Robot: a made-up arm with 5 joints.
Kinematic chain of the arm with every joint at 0, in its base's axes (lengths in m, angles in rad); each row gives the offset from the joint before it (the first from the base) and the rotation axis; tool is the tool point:
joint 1: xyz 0 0 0.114 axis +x
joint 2: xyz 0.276 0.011 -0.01 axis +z
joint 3: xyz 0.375 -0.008 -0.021 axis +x
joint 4: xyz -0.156 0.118 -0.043 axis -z
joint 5: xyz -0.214 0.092 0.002 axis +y
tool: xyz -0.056 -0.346 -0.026
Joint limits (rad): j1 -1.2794..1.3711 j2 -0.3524..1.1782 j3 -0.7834..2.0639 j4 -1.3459..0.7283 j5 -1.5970..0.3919
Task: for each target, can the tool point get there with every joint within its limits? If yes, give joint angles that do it. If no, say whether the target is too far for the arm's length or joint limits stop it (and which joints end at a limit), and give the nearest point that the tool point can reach.
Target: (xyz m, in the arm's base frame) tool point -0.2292 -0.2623 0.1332
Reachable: no: joint limits stop it (at a limit: joint 1, joint 4) | nearest point 0.1017 -0.1119 0.1067 | short by 0.364 m
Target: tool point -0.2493 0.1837 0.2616
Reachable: no: joint limits stop it (at a limit: joint 1, joint 4) | nearest point 0.0964 0.0861 0.1671 | short by 0.371 m
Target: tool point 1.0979 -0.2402 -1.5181
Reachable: no: too far | nearest point 0.4885 -0.0631 -0.3148 | short by 1.360 m
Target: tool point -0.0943 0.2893 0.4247
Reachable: no: joint limits stop it (at a limit: joint 1, joint 2, joint 3) | nearest point 0.1780 0.2369 0.3332 | short by 0.292 m
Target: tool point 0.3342 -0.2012 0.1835
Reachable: yes | joints -1.0464 0.0030 0.0356 -0.1720 -1.2363
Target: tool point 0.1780 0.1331 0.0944
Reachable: yes | joints 1.0474 0.3240 1.5789 0.1460 -0.1484
